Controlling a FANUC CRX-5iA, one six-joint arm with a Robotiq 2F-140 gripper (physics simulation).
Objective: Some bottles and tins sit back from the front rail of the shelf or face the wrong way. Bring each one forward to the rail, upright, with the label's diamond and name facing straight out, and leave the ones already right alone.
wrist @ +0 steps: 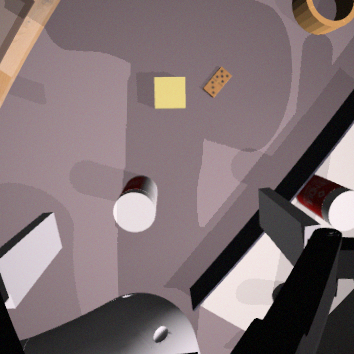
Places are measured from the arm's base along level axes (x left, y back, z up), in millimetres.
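Pixels of known places: gripper, between the fingertips: (157, 219).
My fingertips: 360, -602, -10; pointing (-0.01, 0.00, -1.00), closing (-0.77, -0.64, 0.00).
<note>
Ahead of a thing's pixels: the offset from my fingertips to its top centre, as dx, dy, dz. "*": to the spot under its first point.
My gripper (157, 219) is open, its two finger pads wide apart in the lower half of the view. A tin with a white top and a dark red side @(* -5, +76, -190) (135, 211) stands upright on the table outside the shelf, left of and above the point midway between the pads; its label is too dark to read. A red tin with a white top @(* -218, -90, -196) (315, 194) stands on the white shelf (235, 295) behind the black front rail (225, 262), close to it. A diamond and lettering show on its rail-facing side. The right finger partly covers the shelf. A dark round thing @(-351, +95, -164) (277, 291) is mostly hidden behind that finger.
A yellow square block @(+47, -93, -261) (170, 92) and an orange domino @(-8, -154, -291) (217, 82) lie on the table beyond the tin. A wooden ring-shaped holder @(* -97, -324, -264) (322, 27) is at the top right. A wooden frame edge (27, 42) runs along the top left.
</note>
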